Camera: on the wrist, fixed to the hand. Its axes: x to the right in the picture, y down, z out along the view.
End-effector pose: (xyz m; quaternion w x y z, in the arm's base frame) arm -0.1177 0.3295 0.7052 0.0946 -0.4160 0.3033 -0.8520
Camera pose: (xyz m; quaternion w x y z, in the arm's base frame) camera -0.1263 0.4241 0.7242 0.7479 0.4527 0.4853 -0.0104
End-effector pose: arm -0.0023 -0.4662 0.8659 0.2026 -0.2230 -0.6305 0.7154
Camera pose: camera 0.0383 -0.4361 0.9485 0.5708 0.7846 -0.1953 -0.1430
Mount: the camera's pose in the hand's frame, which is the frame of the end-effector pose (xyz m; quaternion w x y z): -0.0213 -0.0860 -0.0391 0.0385 -0.0564 0.2091 0.9755
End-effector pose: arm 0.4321 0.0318 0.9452 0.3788 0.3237 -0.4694 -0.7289
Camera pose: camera 0.4538 0.0563 0.8541 0.8421 -0.3144 -0.2135 0.3827
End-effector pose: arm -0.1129 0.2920 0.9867 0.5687 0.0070 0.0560 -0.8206
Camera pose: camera -0.1878 0.3456 0.9567 0.8111 0.1944 0.1605 0.5278
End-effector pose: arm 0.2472 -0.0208 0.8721 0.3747 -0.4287 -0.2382 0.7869
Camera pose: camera 0.3212 0.0165 0.9222 0.7275 0.4345 -0.4430 -0.2927
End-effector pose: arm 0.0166 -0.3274 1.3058 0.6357 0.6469 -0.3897 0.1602
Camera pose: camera 0.0750 -0.2936 1.2363 0.0138 0.4246 0.5221 -0.7395
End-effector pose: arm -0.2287 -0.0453 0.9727 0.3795 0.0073 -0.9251 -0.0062
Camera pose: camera -0.1853 -0.1311 0.9841 0.2145 -0.9223 0.0370 0.3193
